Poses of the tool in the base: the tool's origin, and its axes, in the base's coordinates. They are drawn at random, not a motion.
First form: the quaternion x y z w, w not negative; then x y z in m.
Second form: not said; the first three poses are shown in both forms.
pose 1, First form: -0.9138, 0.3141, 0.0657, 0.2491, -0.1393, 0.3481, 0.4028
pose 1, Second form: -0.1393, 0.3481, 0.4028, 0.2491, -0.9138, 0.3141, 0.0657
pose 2, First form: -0.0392, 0.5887, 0.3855, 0.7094, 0.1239, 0.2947, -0.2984
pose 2, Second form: 0.1239, 0.2947, -0.2984, 0.7094, -0.0392, 0.5887, 0.3855
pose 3, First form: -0.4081, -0.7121, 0.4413, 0.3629, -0.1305, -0.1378, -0.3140
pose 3, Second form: -0.1305, -0.1378, -0.3140, 0.3629, -0.4081, -0.7121, 0.4413
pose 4, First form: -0.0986, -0.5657, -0.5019, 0.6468, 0.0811, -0.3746, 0.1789
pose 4, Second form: 0.0811, -0.3746, 0.1789, 0.6468, -0.0986, -0.5657, -0.5019
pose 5, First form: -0.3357, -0.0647, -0.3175, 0.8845, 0.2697, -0.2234, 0.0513
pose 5, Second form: 0.2697, -0.2234, 0.0513, 0.8845, -0.3357, -0.0647, -0.3175
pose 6, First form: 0.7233, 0.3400, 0.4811, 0.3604, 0.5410, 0.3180, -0.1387
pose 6, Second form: 0.5410, 0.3180, -0.1387, 0.3604, 0.7233, 0.3400, 0.4811
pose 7, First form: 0.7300, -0.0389, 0.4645, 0.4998, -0.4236, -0.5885, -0.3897
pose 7, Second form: -0.4236, -0.5885, -0.3897, 0.4998, 0.7300, -0.0389, 0.4645
